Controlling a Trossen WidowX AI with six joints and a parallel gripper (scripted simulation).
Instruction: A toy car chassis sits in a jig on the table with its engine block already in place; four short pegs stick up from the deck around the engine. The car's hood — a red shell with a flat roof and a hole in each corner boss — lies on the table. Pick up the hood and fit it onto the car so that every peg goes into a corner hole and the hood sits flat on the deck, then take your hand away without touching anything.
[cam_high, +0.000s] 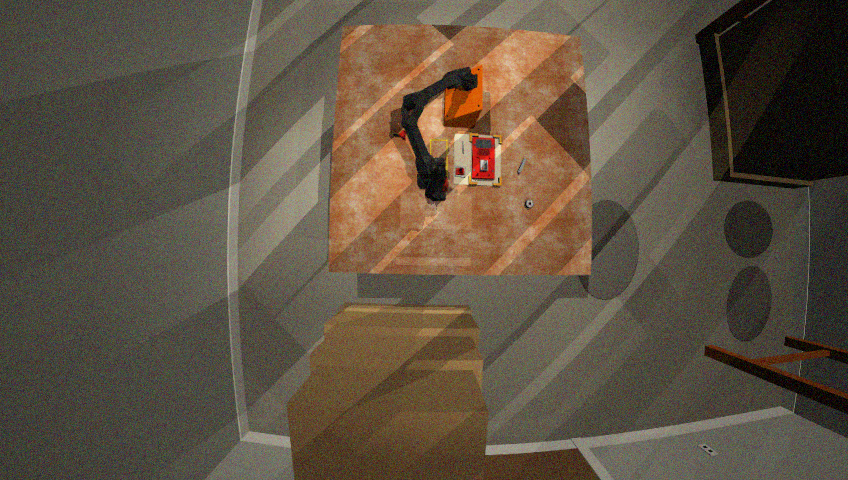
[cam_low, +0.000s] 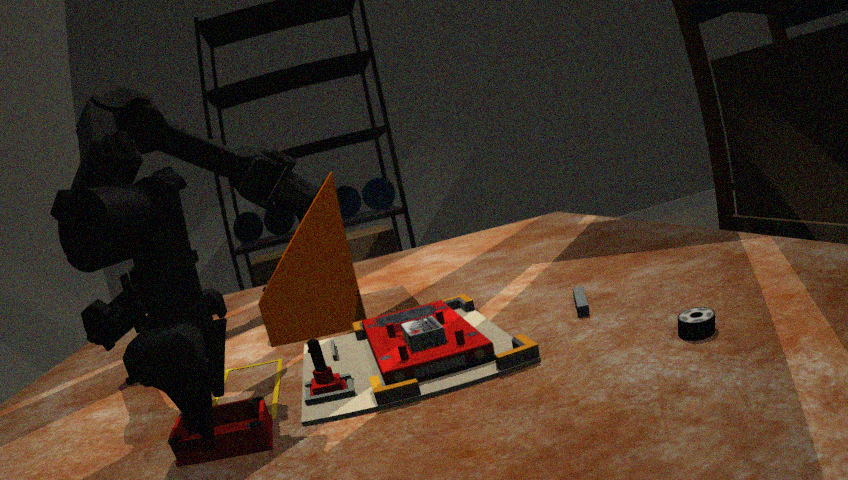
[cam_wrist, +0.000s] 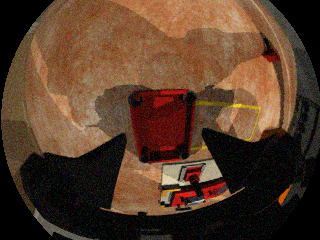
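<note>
Right now the red hood is 20 mm below my gripper tip. The rest, counted from my gripper tip: grey bar: 120 mm behind, 410 mm to the left, 20 mm below; grey engine block: 100 mm behind, 220 mm to the left, 10 mm below; black post: 70 mm behind, 100 mm to the left, 10 mm above.
</note>
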